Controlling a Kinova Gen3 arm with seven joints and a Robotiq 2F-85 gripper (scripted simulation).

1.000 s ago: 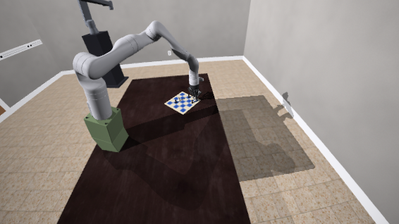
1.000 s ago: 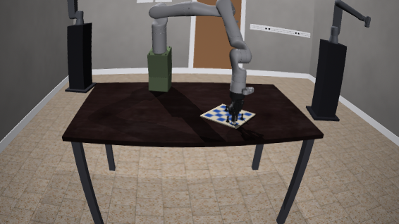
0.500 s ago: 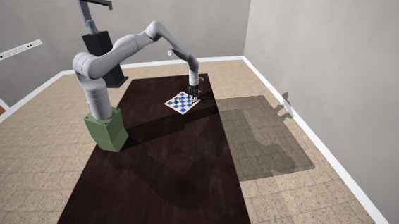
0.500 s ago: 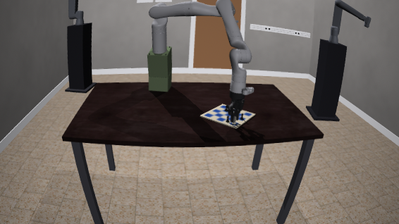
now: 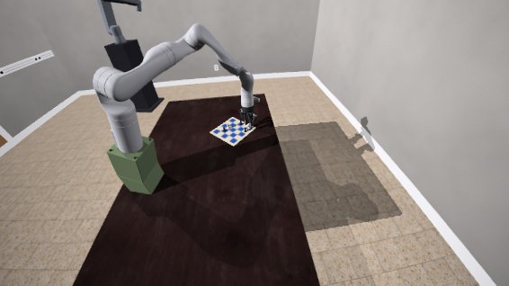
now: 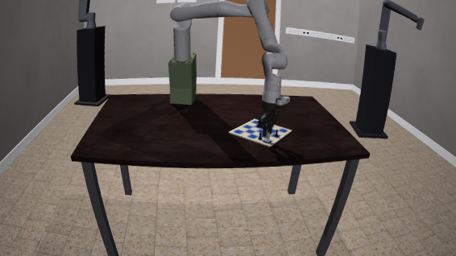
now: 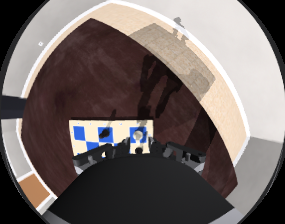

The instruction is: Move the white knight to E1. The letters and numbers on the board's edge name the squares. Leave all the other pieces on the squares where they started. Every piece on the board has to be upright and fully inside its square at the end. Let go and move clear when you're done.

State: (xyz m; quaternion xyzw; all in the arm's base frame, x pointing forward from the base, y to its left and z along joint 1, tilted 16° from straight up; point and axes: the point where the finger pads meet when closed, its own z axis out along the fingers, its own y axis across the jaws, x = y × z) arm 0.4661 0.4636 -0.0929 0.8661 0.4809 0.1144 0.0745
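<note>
The white knight is 30 mm below my hand. Round my hand: chessboard 100 mm behind, 20 mm to the right, 50 mm below.
</note>
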